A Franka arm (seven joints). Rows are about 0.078 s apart.
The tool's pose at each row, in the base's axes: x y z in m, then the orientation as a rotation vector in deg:
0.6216 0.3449 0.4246 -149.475 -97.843 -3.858
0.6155 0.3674 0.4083 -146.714 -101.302 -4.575
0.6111 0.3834 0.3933 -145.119 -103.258 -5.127
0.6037 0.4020 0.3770 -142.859 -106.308 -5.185
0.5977 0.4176 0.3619 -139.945 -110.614 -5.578
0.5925 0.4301 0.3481 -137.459 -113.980 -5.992
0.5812 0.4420 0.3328 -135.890 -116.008 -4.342
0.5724 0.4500 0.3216 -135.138 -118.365 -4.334
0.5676 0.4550 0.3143 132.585 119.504 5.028
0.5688 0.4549 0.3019 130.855 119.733 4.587
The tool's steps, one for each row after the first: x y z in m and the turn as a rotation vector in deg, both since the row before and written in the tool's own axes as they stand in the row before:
0.0174 -0.0147 0.0171 0.102 0.585 -2.828
0.0125 -0.0099 0.0157 -0.017 0.395 -1.618
0.0141 -0.0132 0.0172 0.083 0.059 -2.440
0.0122 -0.0104 0.0158 -0.294 0.023 -3.347
0.0100 -0.0082 0.0143 -0.231 0.107 -2.691
0.0086 -0.0137 0.0156 0.686 -0.832 -1.632
0.0059 -0.0101 0.0114 -0.689 -0.636 -1.477
0.0040 -0.0056 0.0073 -1.580 -0.773 -1.672
-0.0003 0.0005 0.0124 -0.658 -0.934 -0.893

